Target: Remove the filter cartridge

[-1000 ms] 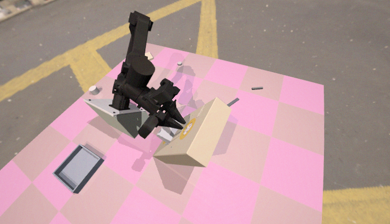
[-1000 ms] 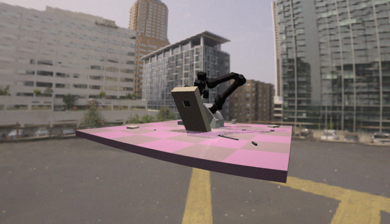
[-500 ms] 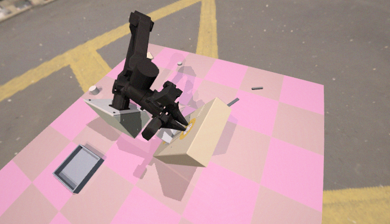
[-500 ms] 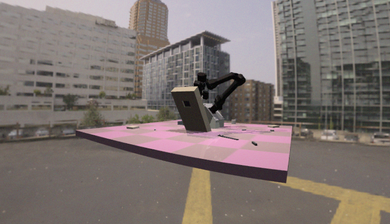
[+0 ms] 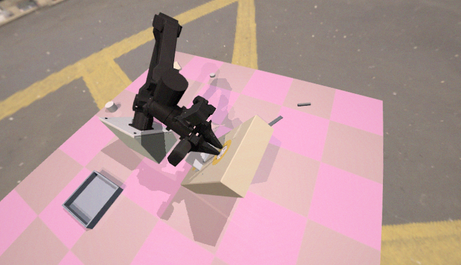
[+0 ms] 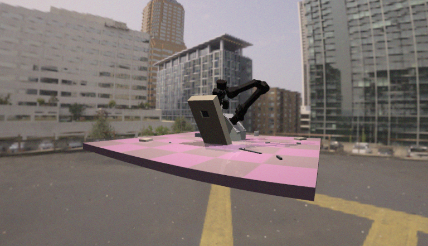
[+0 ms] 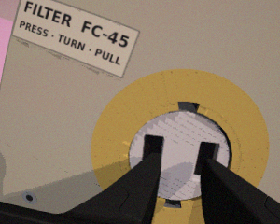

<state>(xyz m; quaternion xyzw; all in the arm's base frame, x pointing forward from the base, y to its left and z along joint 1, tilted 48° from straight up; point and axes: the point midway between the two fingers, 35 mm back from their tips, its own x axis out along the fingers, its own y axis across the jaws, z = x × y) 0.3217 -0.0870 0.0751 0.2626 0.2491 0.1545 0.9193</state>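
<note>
The round filter cartridge lies 20 mm ahead of my gripper tip and 10 mm below it. Also, from my gripper tip: grey tray (420 mm behind, 280 mm to the right, 220 mm below); then beige service panel (90 mm below, 30 mm behind).
</note>
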